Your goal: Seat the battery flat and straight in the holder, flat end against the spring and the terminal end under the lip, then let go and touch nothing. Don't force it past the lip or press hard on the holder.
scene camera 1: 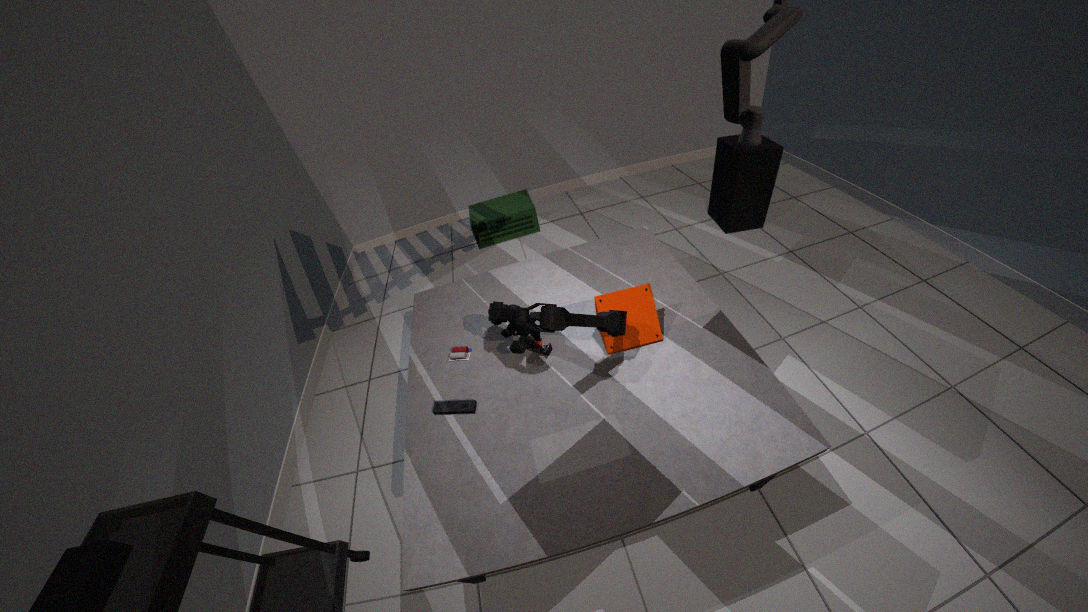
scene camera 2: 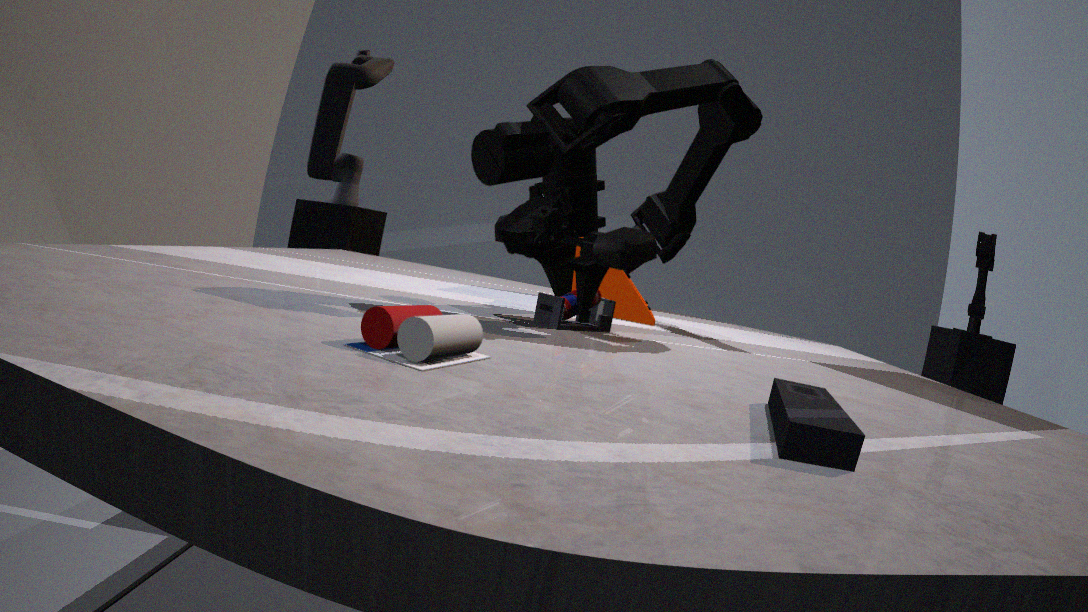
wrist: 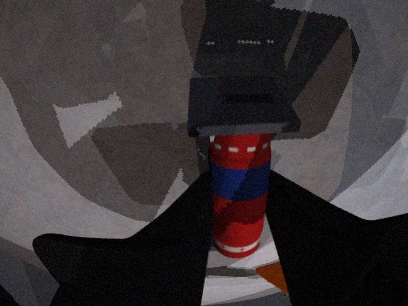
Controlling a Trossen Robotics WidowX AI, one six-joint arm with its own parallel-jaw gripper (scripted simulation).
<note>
I see my gripper [scene camera 2: 573,311] and a battery [wrist: 239,164].
My gripper is seen too in scene camera 1 [scene camera 1: 538,346] and in the wrist view [wrist: 236,178].
</note>
